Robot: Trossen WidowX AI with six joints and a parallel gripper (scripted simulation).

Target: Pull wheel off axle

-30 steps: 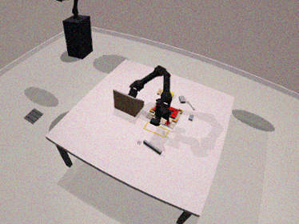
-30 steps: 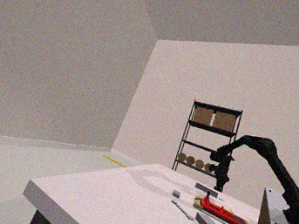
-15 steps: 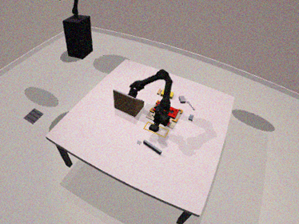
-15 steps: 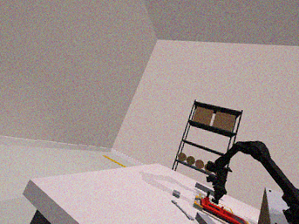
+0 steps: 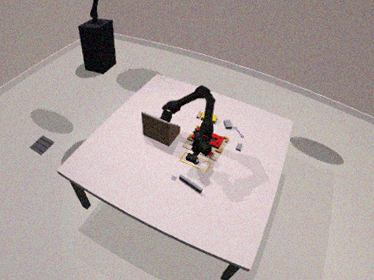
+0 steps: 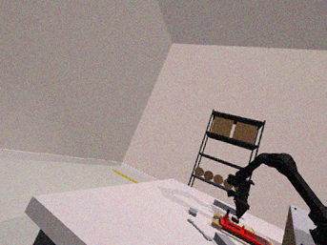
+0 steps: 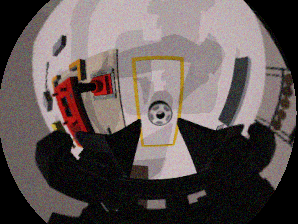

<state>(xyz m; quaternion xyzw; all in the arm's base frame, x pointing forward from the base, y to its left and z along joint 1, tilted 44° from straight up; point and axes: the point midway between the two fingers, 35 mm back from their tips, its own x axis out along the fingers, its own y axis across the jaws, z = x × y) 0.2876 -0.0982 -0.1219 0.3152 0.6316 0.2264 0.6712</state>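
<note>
Now: the wheel 2 cm below my gripper tip and 1 cm ahead of it. From my gripper tip the other things lie so: yellow block: 43 cm to the left, 4 cm behind, 1 cm below.
</note>
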